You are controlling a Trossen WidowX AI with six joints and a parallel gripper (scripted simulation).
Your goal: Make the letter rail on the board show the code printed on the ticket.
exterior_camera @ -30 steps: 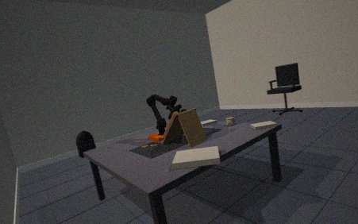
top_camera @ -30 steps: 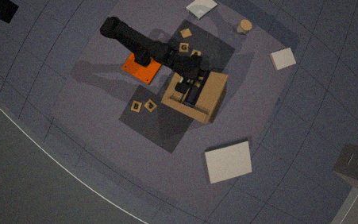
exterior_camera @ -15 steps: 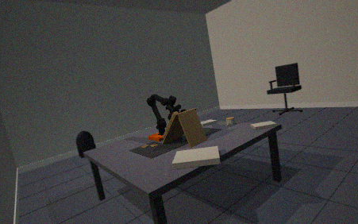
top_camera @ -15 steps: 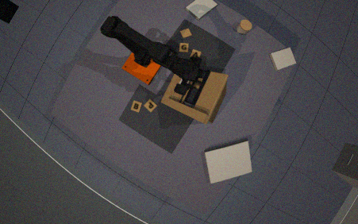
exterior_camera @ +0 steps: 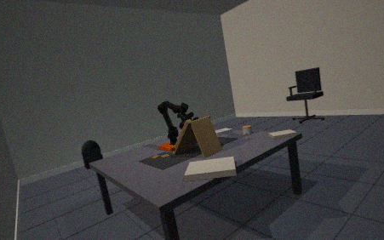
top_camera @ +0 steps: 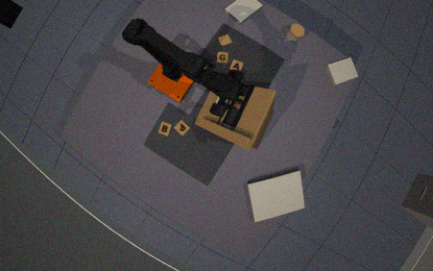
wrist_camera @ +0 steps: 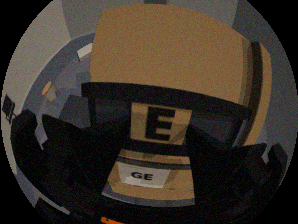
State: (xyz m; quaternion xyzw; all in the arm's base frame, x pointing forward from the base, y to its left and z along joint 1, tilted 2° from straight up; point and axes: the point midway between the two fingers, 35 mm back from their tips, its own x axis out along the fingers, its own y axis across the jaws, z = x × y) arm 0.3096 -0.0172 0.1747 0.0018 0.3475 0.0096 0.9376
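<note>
The white ticket is 70 mm behind my gripper tip, 10 mm to the left of it and 80 mm below it. Also, from my gripper tip: small cup 110 mm ahead, 520 mm to the left, 140 mm below; then white slab 390 mm ahead, 290 mm to the right, 150 mm below; then dark mat 140 mm behind, 10 mm to the right, 170 mm below.
</note>
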